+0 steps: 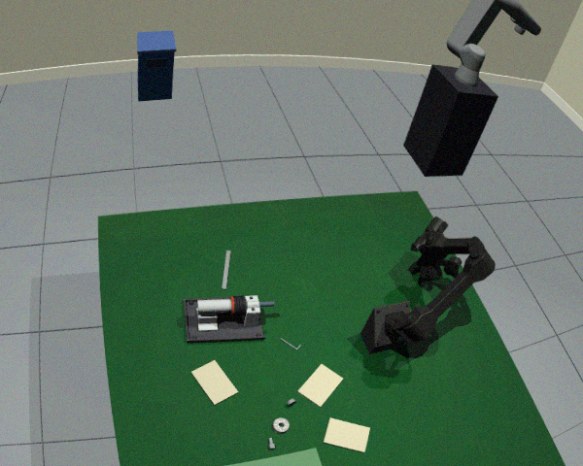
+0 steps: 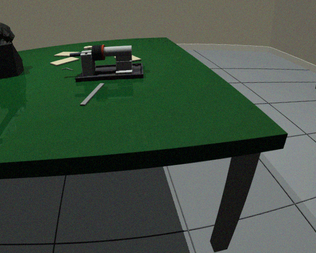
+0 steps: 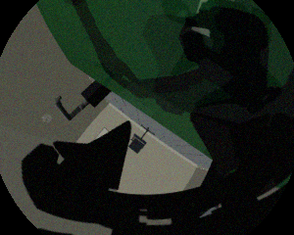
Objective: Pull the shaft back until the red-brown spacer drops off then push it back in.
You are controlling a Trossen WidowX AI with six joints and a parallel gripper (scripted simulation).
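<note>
The black spacer lies 77 cm ahead of my gripper tip, 1 cm to the left of it and 4 cm above it. Also, from my gripper tip: grey bar 76 cm ahead, 19 cm to the right, 3 cm below; then nut 69 cm ahead, 31 cm to the left, 2 cm below; then red-brown spacer 79 cm ahead, 1 cm to the left, 4 cm above.
</note>
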